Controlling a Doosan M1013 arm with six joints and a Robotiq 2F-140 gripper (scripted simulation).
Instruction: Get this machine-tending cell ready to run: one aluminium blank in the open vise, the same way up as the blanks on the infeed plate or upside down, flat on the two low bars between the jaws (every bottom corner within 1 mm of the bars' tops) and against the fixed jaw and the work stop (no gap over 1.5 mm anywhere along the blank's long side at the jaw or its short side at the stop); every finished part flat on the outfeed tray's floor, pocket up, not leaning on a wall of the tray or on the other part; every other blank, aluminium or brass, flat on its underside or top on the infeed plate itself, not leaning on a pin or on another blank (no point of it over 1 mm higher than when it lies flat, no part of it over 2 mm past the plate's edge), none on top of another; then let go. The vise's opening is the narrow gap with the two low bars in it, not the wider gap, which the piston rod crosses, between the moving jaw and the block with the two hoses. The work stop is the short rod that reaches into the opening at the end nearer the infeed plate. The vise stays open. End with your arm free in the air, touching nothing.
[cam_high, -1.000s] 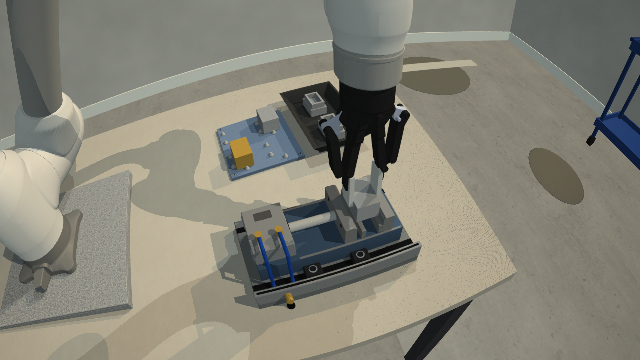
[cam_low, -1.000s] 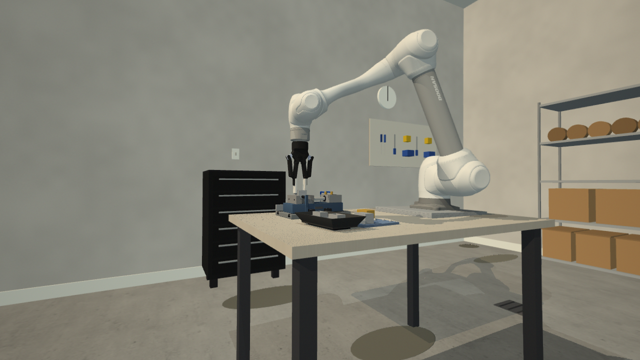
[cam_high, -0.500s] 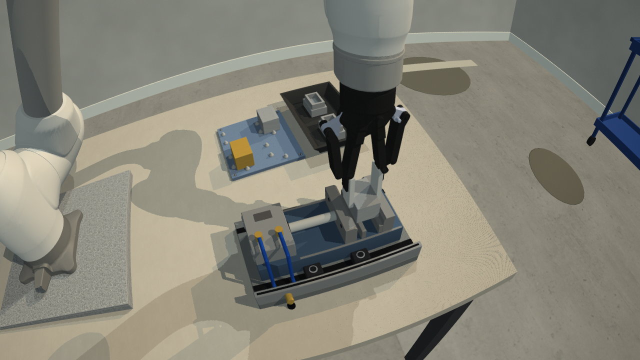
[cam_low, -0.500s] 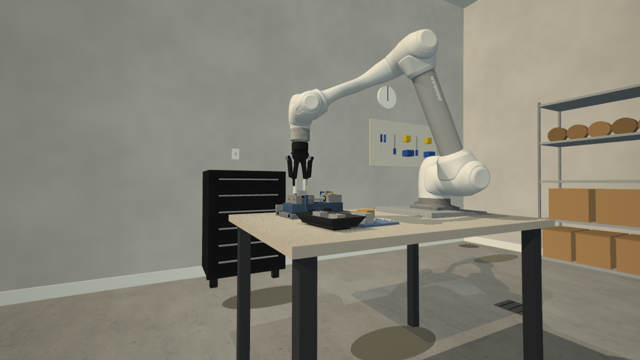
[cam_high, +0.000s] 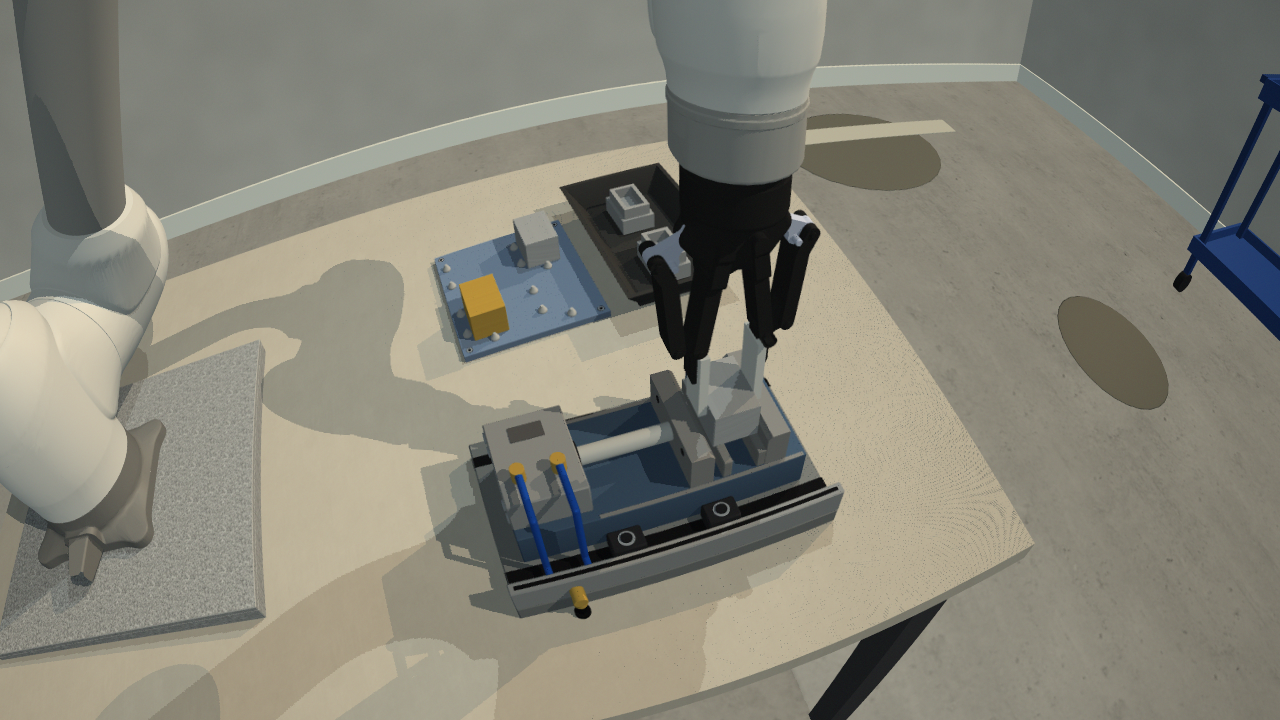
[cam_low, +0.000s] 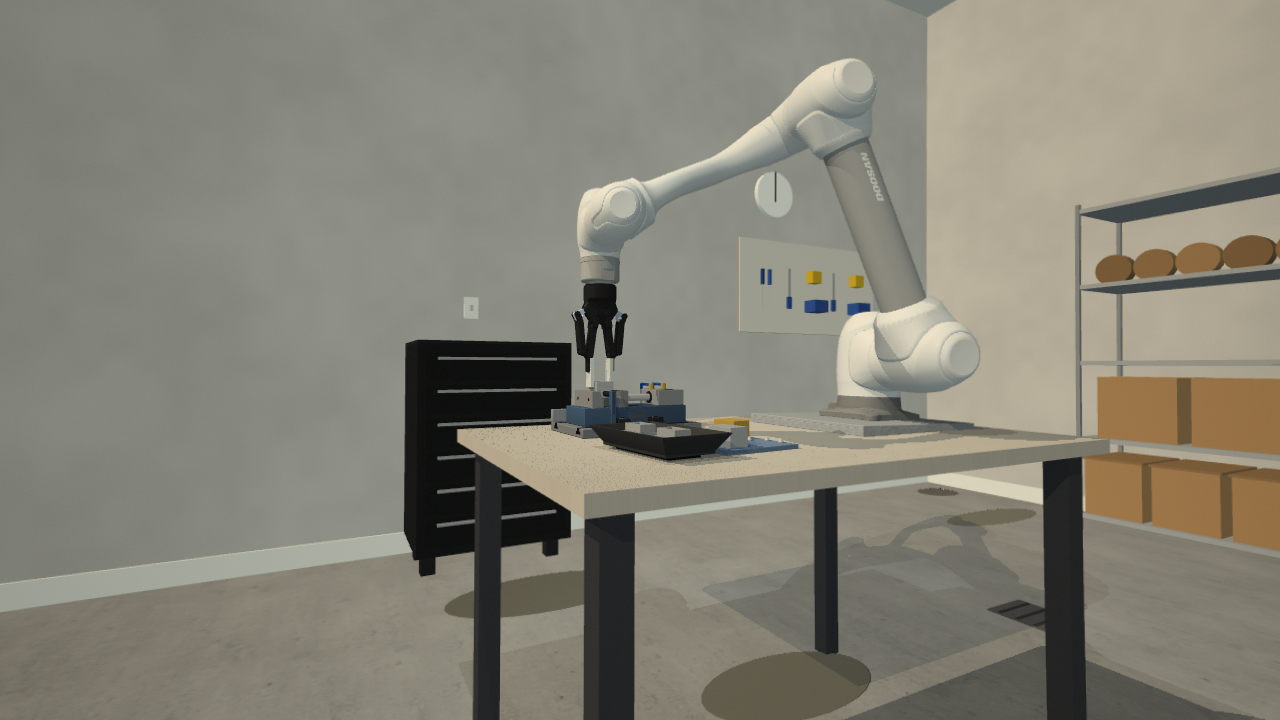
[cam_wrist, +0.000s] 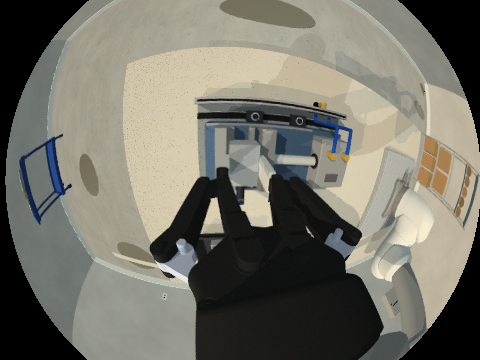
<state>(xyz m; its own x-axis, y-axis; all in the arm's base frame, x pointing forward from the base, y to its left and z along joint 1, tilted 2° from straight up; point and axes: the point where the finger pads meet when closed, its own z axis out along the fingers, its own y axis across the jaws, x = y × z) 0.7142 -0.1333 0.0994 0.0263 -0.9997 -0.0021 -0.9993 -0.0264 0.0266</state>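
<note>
Now: hand 40 mm above the aluminium blank. From my hand the other things lie so: fixed jaw: 60 mm below, 30 mm ahead; work stop: 50 mm to the left, 50 mm below; moving jaw: 60 mm below, 40 mm behind.
</note>
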